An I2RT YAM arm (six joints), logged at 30 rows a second.
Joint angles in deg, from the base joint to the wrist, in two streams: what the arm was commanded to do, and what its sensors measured. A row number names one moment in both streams.
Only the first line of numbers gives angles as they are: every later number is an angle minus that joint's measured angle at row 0.
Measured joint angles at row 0:
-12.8, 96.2, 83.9, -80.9, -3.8, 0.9
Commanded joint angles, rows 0 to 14:
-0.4, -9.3, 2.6, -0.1, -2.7, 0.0
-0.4, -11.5, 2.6, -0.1, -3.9, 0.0
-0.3, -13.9, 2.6, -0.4, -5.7, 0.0
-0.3, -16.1, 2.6, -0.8, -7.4, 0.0
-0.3, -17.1, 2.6, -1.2, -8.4, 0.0
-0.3, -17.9, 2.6, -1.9, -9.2, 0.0
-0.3, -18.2, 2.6, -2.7, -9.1, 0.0
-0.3, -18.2, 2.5, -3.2, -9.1, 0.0
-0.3, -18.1, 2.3, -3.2, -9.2, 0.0
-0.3, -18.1, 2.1, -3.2, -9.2, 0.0
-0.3, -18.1, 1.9, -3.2, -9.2, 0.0
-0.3, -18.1, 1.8, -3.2, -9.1, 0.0
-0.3, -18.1, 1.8, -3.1, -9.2, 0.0
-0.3, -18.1, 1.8, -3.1, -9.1, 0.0
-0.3, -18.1, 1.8, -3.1, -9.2, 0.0
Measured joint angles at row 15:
0.0, -18.2, 2.1, -3.1, -8.3, 0.0
